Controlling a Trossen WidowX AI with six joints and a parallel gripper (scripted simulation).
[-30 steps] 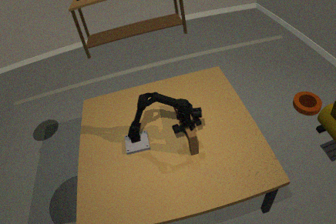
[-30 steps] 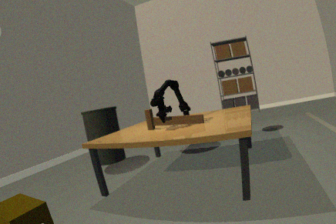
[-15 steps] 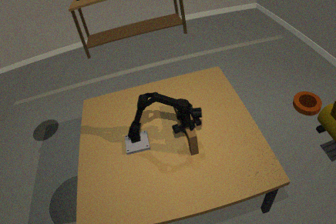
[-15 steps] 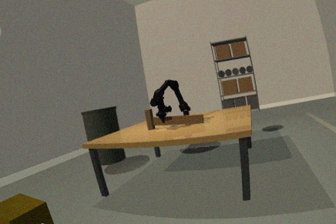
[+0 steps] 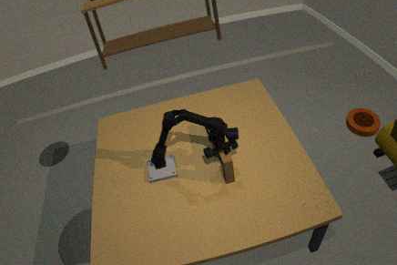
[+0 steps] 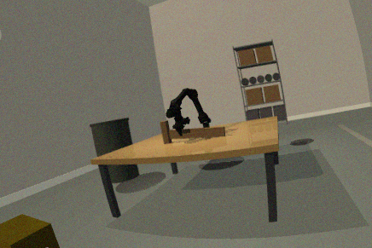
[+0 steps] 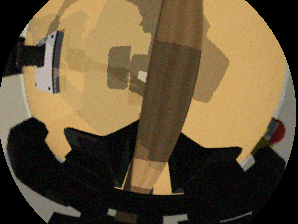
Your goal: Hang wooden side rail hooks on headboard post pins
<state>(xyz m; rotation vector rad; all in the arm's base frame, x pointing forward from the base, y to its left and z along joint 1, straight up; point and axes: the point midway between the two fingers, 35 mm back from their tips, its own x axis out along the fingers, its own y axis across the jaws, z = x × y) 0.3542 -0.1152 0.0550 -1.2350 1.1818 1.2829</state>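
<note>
Right now the wooden headboard post is 12 cm to the right of my gripper tip and 4 cm above it.
</note>
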